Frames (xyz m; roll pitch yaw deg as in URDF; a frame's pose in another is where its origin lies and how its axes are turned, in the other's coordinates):
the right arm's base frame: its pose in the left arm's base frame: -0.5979 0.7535 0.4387 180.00 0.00 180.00
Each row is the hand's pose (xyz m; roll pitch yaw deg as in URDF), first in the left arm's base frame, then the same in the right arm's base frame.
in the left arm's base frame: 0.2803 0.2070 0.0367 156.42 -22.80 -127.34
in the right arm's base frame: -0.8782 -0.5465 0.4020 -23.58 22.80 -52.66
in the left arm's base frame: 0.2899 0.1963 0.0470 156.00 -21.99 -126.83
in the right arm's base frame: -0.8878 -0.5572 0.3917 -24.00 21.99 -53.17
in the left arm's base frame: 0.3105 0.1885 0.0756 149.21 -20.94 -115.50
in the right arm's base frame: -0.9084 -0.5650 0.3631 -30.79 20.94 -64.50
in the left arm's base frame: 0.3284 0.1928 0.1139 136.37 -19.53 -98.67
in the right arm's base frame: -0.9263 -0.5607 0.3248 -43.63 19.53 -81.33
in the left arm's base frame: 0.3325 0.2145 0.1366 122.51 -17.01 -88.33
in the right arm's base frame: -0.9304 -0.5390 0.3021 -57.49 17.01 -91.67
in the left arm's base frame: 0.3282 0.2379 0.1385 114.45 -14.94 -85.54
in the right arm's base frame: -0.9261 -0.5156 0.3002 -65.55 14.94 -94.46
